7 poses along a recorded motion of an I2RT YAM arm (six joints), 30 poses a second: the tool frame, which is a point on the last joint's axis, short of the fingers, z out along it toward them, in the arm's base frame.
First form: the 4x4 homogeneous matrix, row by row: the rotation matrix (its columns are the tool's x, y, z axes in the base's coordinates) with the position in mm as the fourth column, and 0 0 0 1 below. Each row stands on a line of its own.
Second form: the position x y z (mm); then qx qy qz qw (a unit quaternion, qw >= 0). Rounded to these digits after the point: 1 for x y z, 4 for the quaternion.
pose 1, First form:
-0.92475, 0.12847, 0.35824, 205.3
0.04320, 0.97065, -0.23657, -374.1
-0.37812, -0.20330, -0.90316, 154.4
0, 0, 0, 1
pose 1, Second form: 205.3, -374.1, 154.4, 0.0440, 0.9745, -0.1128, 0.1889
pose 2, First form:
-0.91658, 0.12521, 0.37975, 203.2
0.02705, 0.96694, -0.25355, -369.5
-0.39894, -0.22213, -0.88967, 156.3
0, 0, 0, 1
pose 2, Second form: 203.2, -369.5, 156.3, 0.0392, 0.9712, -0.1224, 0.2004
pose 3, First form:
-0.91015, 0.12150, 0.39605, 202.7
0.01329, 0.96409, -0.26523, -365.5
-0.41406, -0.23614, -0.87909, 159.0
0, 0, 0, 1
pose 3, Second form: 202.7, -365.5, 159.0, 0.0348, 0.9687, -0.1294, 0.2091
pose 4, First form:
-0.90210, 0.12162, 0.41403, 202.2
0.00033, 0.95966, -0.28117, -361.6
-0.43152, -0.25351, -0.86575, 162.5
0, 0, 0, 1
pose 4, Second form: 202.2, -361.6, 162.5, 0.0316, 0.9653, -0.1385, 0.2190
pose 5, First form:
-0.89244, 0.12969, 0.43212, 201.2
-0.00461, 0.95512, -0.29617, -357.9
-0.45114, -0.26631, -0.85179, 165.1
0, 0, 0, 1
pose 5, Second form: 201.2, -357.9, 165.1, 0.0325, 0.9617, -0.1462, 0.2296
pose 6, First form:
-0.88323, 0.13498, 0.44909, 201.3
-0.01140, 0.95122, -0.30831, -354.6
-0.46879, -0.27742, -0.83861, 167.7
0, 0, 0, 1
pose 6, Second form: 201.3, -354.6, 167.7, 0.0322, 0.9583, -0.1528, 0.2395
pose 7, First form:
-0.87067, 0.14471, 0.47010, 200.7
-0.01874, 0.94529, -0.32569, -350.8
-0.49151, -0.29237, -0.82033, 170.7
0, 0, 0, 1
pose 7, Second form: 200.7, -350.8, 170.7, 0.0330, 0.9535, -0.1621, 0.2521
